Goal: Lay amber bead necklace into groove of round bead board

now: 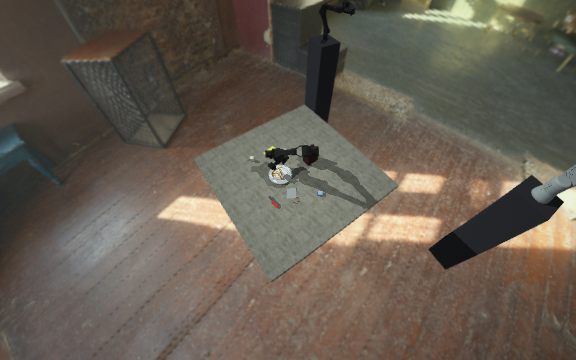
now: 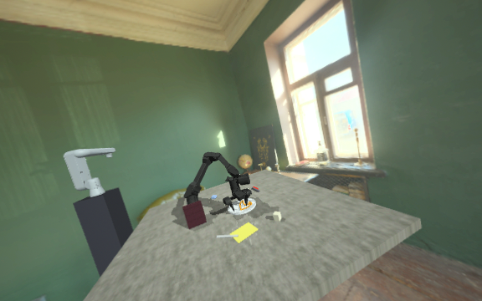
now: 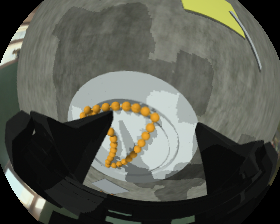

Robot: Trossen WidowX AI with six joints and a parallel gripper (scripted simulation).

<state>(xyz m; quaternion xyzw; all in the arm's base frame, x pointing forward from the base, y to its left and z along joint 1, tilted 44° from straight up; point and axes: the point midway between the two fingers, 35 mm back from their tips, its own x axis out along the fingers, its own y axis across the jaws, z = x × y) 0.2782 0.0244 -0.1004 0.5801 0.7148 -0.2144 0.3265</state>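
Right now my gripper tip is 2 cm short of the board, 6 cm to the right of it and 2 cm above it. From my gripper tip the other things lie so: white stick (12 cm behind, 19 cm to the right, 2 cm below); small white cube (16 cm ahead, 21 cm to the right); yellow card (3 cm behind, 21 cm to the right, 2 cm below).
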